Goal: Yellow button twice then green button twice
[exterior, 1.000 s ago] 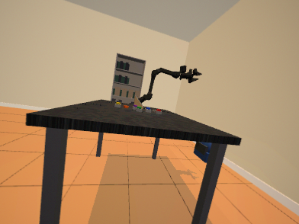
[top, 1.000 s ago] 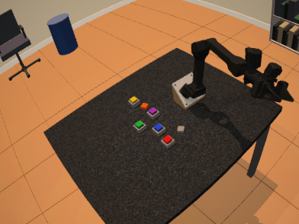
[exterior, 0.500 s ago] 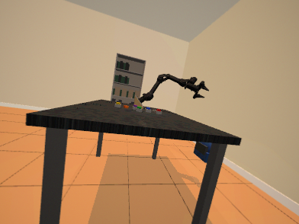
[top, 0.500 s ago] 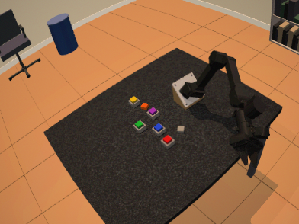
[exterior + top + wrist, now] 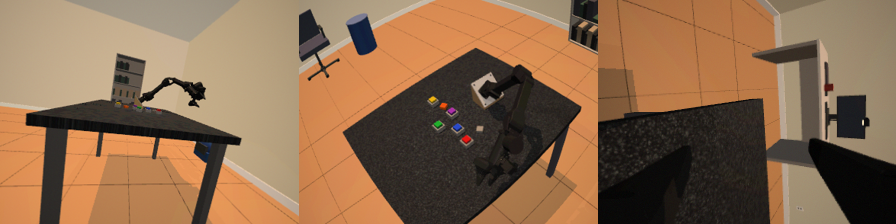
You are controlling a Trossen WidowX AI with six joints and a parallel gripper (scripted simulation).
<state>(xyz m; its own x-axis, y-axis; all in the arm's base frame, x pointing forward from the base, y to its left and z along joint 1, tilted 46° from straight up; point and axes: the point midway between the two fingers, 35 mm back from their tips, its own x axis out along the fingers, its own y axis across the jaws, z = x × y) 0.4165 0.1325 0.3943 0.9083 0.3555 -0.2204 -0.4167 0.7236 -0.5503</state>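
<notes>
Right now the yellow button is 61 cm to the right of my gripper tip, 29 cm behind it and 12 cm below it. Also, from my gripper tip: red button 27 cm to the right, 19 cm behind, 12 cm below; then blue button 36 cm to the right, 22 cm behind, 12 cm below; then grey block 29 cm behind, 27 cm to the right, 14 cm below.
</notes>
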